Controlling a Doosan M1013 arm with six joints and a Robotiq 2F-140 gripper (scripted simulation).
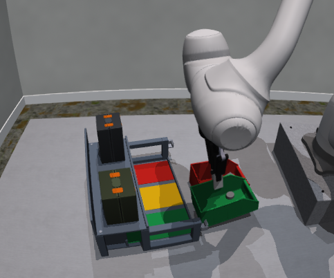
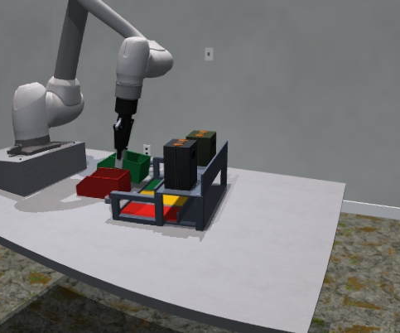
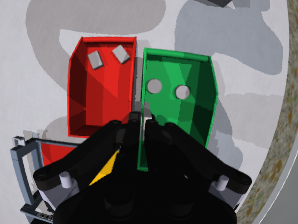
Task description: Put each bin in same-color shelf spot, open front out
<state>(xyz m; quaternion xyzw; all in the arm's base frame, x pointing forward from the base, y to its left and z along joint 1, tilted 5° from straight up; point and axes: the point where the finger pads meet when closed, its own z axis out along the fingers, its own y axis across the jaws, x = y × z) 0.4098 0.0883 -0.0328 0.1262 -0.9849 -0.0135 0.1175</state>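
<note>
The green bin is 4 cm to the left of my hand, 4 cm below it and 2 cm behind it. Round my hand: red bin 7 cm to the right, 7 cm below, 2 cm behind.
</note>
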